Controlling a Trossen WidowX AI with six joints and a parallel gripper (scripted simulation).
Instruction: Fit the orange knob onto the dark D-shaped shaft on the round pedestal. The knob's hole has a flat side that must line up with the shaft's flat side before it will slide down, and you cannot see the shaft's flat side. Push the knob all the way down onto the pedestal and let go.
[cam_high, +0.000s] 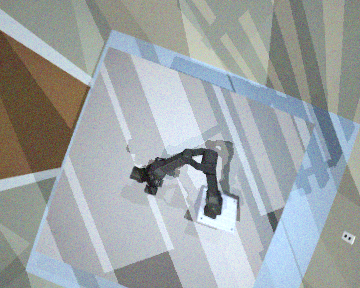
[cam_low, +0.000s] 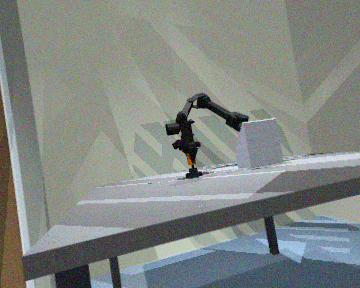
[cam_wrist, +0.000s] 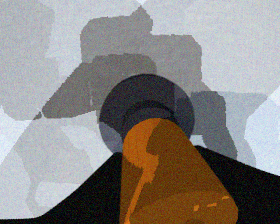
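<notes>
Right now the orange knob is 20 mm above my gripper tip. From my gripper tip the other things lie so: dark round pedestal: 40 mm below.
</notes>
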